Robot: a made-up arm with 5 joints. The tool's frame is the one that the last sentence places.
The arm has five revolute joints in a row. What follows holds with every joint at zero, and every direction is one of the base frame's.
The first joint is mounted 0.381 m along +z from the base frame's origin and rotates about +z.
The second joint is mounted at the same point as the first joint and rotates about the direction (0, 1, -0.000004).
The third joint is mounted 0.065 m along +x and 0.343 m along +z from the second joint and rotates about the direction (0, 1, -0.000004).
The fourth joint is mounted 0.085 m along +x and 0.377 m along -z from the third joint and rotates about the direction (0, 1, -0.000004).
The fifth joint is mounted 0.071 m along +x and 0.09 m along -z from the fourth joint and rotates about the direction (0, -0.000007, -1).
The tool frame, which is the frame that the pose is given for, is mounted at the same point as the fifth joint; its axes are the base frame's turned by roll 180, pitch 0 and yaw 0 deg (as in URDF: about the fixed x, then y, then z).
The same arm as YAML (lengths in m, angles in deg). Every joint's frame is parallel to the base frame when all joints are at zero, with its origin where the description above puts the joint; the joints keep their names.
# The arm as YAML. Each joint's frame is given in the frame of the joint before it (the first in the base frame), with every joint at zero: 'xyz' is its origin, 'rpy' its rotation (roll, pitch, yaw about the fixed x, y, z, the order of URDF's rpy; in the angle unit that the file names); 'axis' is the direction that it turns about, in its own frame. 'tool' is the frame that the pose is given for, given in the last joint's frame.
units:
  length: m
  angle: deg
joints:
  - name: joint 1
    type: revolute
    origin:
      xyz: [0.0, 0.0, 0.381]
      rpy: [0.0, 0.0, 0.0]
    axis: [0.0, 0.0, 1.0]
  - name: joint 2
    type: revolute
    origin:
      xyz: [0.0, 0.0, 0.0]
      rpy: [0.0, 0.0, 0.0]
    axis: [0.0, 1.0, 0.0]
  - name: joint 3
    type: revolute
    origin:
      xyz: [0.065, 0.0, 0.343]
      rpy: [0.0, 0.0, 0.0]
    axis: [0.0, 1.0, 0.0]
  - name: joint 4
    type: revolute
    origin:
      xyz: [0.085, 0.0, -0.377]
      rpy: [0.0, 0.0, 0.0]
    axis: [0.0, 1.0, 0.0]
  - name: joint 5
    type: revolute
    origin:
      xyz: [0.071, 0.0, -0.09]
      rpy: [0.0, 0.0, 0.0]
    axis: [0.0, 0.0, -1.0]
tool:
  origin:
    xyz: [0.0, 0.0, 0.0]
    rpy: [180.0, 0.0, 0.0]

